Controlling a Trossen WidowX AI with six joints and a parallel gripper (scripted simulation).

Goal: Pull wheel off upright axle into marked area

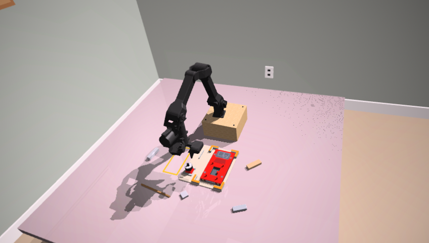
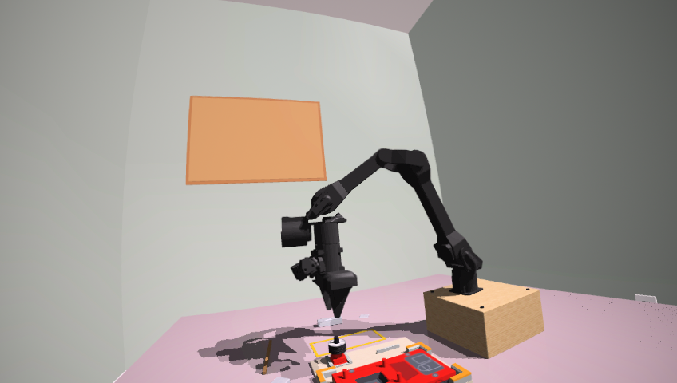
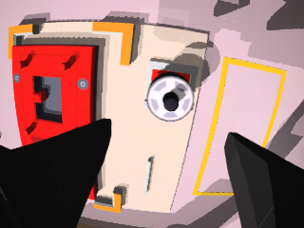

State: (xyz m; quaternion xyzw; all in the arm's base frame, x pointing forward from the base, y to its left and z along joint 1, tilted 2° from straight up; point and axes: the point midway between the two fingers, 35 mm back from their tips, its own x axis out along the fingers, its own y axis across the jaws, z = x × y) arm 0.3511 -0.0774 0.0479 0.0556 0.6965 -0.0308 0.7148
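Right now my gripper tip is 80 mm above the wheel. Also, from my gripper tip: brown stick 130 mm ahead, 130 mm to the right, 110 mm below; then tan block 90 mm behind, 310 mm to the left, 110 mm below.
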